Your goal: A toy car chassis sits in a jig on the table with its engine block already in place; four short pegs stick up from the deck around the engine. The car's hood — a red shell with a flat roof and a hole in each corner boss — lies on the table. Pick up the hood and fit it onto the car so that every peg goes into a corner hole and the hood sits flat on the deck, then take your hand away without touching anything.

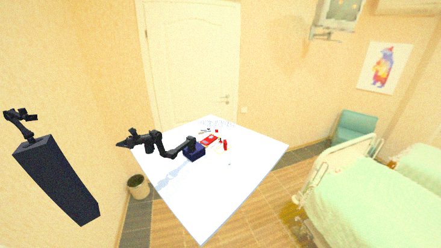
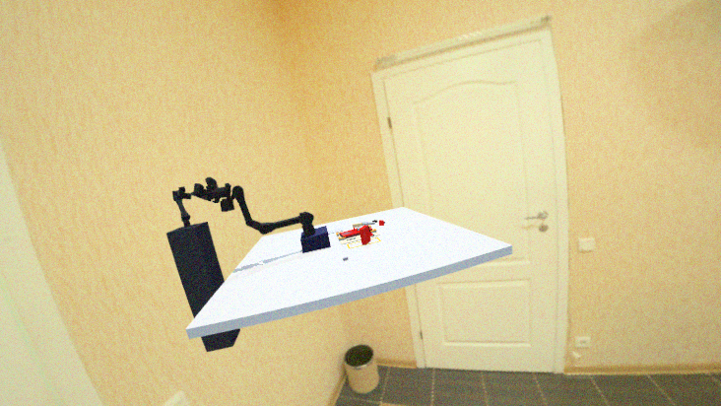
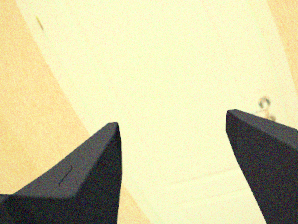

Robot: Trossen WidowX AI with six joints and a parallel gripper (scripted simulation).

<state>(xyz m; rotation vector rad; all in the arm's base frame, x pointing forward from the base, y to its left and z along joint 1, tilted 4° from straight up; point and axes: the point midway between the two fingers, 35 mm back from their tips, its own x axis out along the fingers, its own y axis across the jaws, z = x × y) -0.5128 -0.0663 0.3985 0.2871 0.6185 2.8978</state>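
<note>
Right now my gripper tip is 89 cm short of the red hood, 41 cm above it and 7 cm to the left of it. The rest, counted from my gripper tip: grey item: 74 cm ahead, 45 cm below, 26 cm to the right.
</note>
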